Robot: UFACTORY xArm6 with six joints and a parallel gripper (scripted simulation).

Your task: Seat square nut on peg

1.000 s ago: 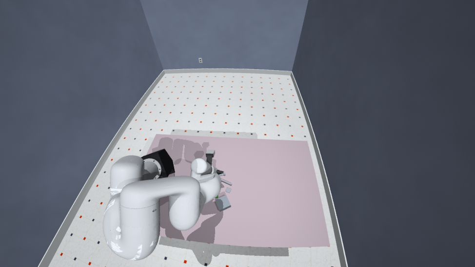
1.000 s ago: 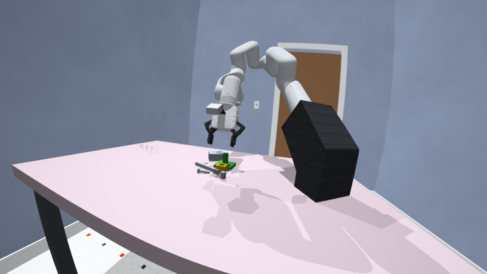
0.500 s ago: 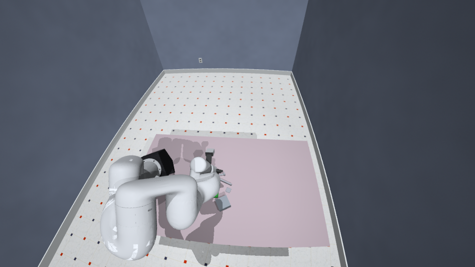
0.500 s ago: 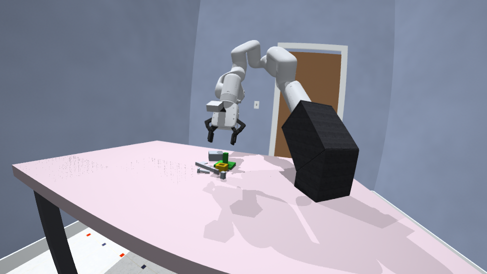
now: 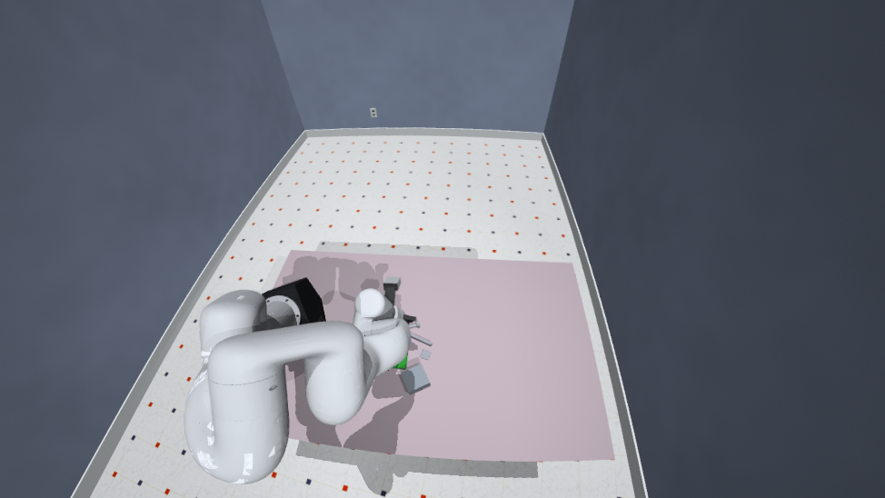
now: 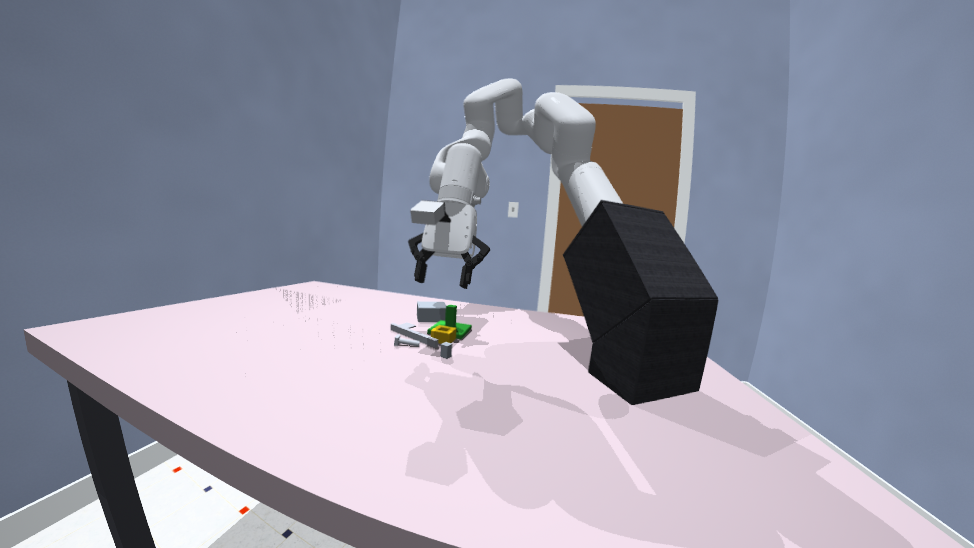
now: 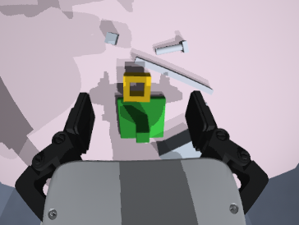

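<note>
The long bar is 120 mm below my hand, 60 mm ahead of it and 20 mm to the right of it. The rest, counted from my hand: small plate (130 mm below, 90 mm to the right, 80 mm ahead); bolt (120 mm below, 70 mm ahead, 20 mm to the left); grey block (170 mm to the right, 110 mm below, 40 mm ahead).
</note>
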